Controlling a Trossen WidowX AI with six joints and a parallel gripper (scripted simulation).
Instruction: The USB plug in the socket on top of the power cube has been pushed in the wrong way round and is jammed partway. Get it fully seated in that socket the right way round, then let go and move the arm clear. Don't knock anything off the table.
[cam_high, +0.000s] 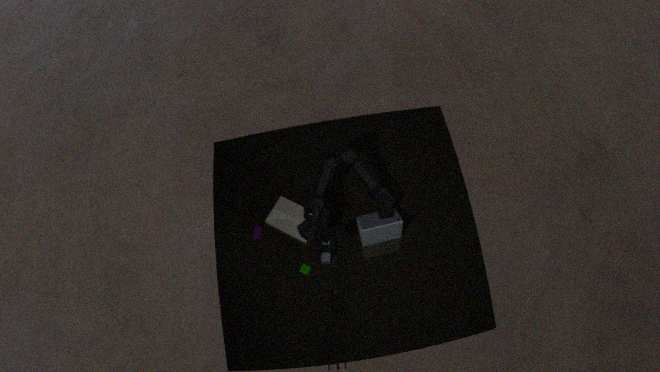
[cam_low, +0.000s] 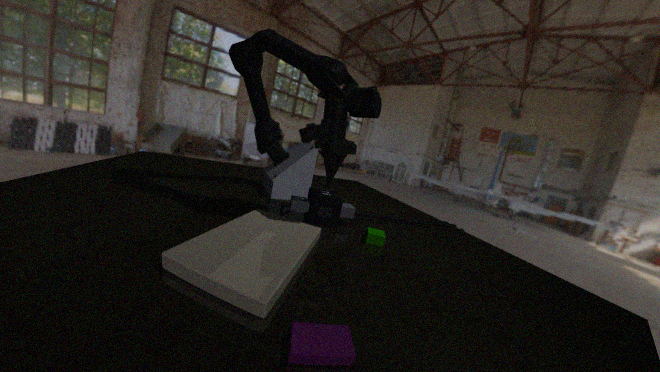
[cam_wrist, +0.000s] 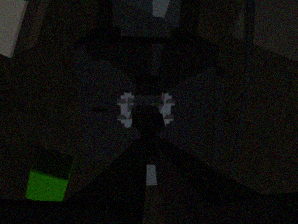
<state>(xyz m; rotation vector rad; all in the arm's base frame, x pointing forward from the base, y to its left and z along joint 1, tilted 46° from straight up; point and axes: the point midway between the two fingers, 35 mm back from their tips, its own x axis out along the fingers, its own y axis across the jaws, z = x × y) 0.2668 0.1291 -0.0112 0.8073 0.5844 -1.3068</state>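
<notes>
The USB plug lies 1 cm below my gripper tip. The rest, counted from my gripper tip: green cube: 10 cm ahead, 10 cm to the left, 10 cm below; then USB socket: 4 cm below; then flat slab: 16 cm ahead, 15 cm to the right, 10 cm below.
</notes>
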